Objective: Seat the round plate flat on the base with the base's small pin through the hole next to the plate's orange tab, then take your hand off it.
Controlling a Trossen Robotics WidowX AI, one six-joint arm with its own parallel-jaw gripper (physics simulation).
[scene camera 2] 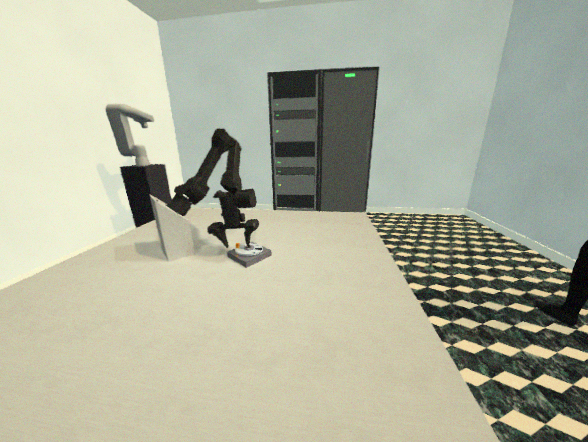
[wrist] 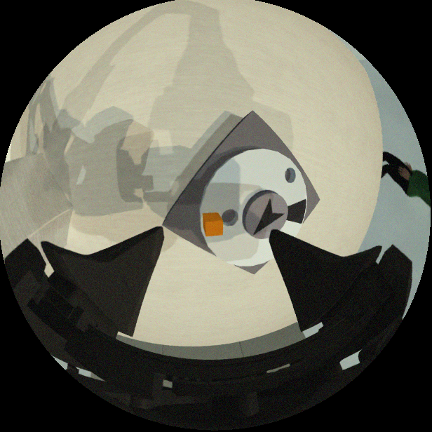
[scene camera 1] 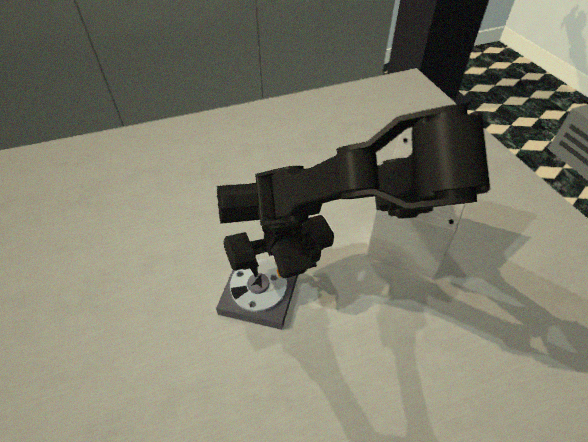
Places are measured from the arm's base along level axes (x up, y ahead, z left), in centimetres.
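Pixels of known places: gripper, fingertip midpoint: (scene camera 2: 237, 246) (scene camera 1: 276, 269); arm's base, origin of the base link: (scene camera 2: 175, 211).
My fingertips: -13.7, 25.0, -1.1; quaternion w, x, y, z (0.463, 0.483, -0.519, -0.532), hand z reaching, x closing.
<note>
Ahead of a thing's pixels: the offset from my fingertips to its middle, as dx, dy, dz. "*": to the spot under its first point. Level surfaces: height alone.
The round white plate @[-0.5, +4.1, +1.2] (scene camera 1: 268, 300) (scene camera 2: 241, 252) (wrist: 255, 165) lies over the square grey base @[-2.4, +4.0, +1.2] (scene camera 1: 250, 319) (scene camera 2: 250, 260) (wrist: 250, 130), around a central boss @[-1.4, +4.0, +1.2] (scene camera 1: 264, 286) (wrist: 250, 212) marked with a dark arrow. It looks roughly level; whether it sits flush is unclear. Its orange tab @[+0.1, -0.5, +0.9] (scene camera 1: 279, 273) (scene camera 2: 237, 245) (wrist: 213, 224) is on the arm's side, beside a round hole @[* -1.3, +1.0, +0.4] (scene camera 1: 273, 277) (wrist: 230, 217). I cannot make out the small pin. My gripper (scene camera 1: 272, 276) (scene camera 2: 238, 246) (wrist: 217, 234) is open and empty. One fingertip is over the plate beside the boss, the other outside the tab side.
A slanted pale panel (scene camera 1: 412, 240) (scene camera 2: 172, 232) stands on the table @[dx -4.5] (scene camera 1: 125, 250) (scene camera 2: 280, 325) near the arm's base. Behind the table in scene camera 2 are a black pedestal (scene camera 2: 145, 192) and a dark cabinet (scene camera 2: 347, 145).
</note>
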